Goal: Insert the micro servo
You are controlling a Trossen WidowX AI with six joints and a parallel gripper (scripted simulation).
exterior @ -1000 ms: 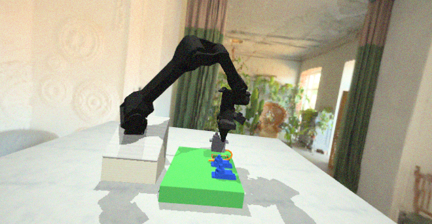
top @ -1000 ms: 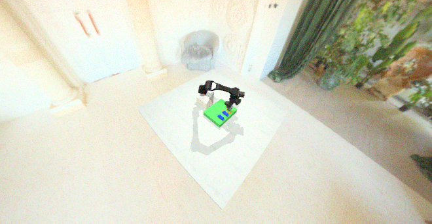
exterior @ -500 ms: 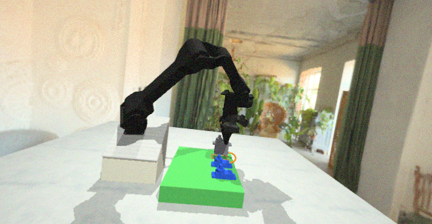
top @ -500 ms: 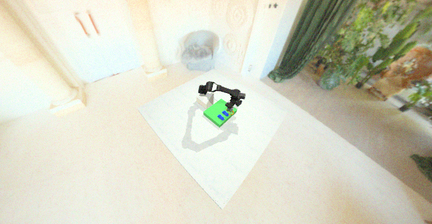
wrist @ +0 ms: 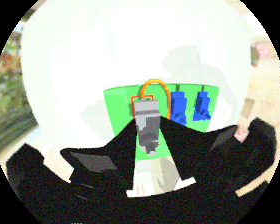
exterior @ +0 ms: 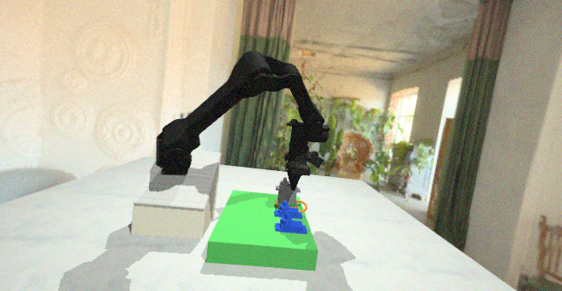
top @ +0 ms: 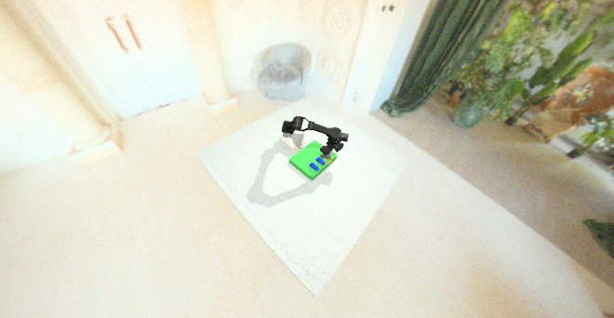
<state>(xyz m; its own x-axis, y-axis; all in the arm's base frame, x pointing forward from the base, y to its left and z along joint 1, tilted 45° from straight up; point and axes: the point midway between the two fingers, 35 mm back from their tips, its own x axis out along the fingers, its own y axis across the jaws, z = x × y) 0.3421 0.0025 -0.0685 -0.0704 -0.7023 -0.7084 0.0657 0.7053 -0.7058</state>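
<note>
Right now my gripper tip is 130 mm past the green deck, 70 mm to the left of it and 80 mm above it.
</note>
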